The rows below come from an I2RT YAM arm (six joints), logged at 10 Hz.
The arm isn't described. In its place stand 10 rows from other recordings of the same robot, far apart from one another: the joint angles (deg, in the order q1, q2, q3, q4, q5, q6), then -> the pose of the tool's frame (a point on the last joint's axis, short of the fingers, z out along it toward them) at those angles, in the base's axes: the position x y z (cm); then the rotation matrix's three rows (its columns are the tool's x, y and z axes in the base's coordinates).
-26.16, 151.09, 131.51, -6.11, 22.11, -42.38 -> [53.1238 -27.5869 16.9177], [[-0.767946 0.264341 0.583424], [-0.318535 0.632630 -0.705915], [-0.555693 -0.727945 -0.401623]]
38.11, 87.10, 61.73, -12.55, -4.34, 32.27 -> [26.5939 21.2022 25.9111], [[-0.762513 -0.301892 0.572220], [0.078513 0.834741 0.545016], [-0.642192 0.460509 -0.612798]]
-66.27, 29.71, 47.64, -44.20, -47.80, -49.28 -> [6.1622 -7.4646 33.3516], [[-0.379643 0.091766 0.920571], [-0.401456 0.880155 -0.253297], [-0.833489 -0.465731 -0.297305]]
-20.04, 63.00, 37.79, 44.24, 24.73, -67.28 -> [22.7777 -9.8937 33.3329], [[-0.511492 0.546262 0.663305], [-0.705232 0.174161 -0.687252], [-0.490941 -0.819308 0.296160]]
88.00, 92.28, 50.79, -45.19, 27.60, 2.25 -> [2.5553 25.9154 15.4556], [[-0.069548 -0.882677 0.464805], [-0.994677 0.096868 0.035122], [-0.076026 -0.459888 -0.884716]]
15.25, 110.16, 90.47, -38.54, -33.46, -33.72 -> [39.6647 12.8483 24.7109], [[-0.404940 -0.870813 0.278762], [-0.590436 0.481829 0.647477], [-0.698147 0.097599 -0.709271]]
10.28, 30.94, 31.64, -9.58, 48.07, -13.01 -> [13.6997 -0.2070 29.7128], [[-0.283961 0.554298 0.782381], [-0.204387 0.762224 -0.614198], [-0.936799 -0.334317 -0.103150]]
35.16, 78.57, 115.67, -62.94, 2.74, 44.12 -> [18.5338 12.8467 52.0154], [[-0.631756 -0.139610 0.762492], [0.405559 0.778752 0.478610], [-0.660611 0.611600 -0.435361]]
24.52, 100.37, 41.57, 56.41, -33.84, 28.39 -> [30.9515 16.2975 19.0388], [[-0.437965 -0.730542 0.523923], [0.234293 0.469896 0.851061], [-0.867925 0.495487 -0.034637]]
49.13, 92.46, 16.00, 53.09, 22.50, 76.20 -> [17.0711 17.6463 11.0716], [[-0.517152 0.140248 0.844325], [0.773511 0.498867 0.390913], [-0.366381 0.855256 -0.366473]]
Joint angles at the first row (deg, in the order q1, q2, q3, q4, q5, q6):
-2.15 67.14 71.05 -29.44 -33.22 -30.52
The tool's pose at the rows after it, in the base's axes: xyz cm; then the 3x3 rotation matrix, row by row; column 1 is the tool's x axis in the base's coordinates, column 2 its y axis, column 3 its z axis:
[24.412 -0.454 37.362], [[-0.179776 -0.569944 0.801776], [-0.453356 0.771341 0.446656], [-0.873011 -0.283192 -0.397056]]
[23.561 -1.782 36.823], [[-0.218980 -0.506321 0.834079], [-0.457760 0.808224 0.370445], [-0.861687 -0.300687 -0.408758]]
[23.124 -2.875 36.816], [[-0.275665 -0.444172 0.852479], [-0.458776 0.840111 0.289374], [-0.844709 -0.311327 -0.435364]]
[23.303 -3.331 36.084], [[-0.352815 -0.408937 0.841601], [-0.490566 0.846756 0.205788], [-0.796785 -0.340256 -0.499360]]
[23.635 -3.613 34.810], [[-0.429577 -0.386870 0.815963], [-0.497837 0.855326 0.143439], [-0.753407 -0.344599 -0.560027]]
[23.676 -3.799 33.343], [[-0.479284 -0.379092 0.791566], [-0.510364 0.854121 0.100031], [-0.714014 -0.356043 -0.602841]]
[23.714 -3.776 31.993], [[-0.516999 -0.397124 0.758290], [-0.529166 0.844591 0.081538], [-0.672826 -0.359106 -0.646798]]
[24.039 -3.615 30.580], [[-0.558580 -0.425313 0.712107], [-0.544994 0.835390 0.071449], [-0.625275 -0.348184 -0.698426]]
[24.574 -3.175 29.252], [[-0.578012 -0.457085 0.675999], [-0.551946 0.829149 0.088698], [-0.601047 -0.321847 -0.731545]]
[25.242 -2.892 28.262], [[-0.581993 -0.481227 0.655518], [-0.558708 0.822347 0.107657], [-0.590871 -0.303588 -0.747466]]
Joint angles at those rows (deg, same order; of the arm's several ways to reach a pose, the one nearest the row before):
-5.42 65.02 67.22 -29.91 -31.36 -33.26
-8.56 63.01 65.07 -30.03 -29.37 -33.84
-11.00 62.53 65.34 -31.93 -26.53 -34.21
-11.32 63.44 65.48 -34.51 -21.53 -36.26
-11.25 64.51 64.43 -35.87 -17.45 -36.85
-11.27 64.73 62.12 -35.92 -14.64 -37.89
-10.95 65.25 60.34 -36.67 -12.95 -39.34
-10.20 66.75 59.21 -37.88 -11.33 -40.39
-8.95 68.51 58.06 -37.76 -11.11 -40.34
-8.14 70.38 57.41 -36.74 -11.50 -40.43

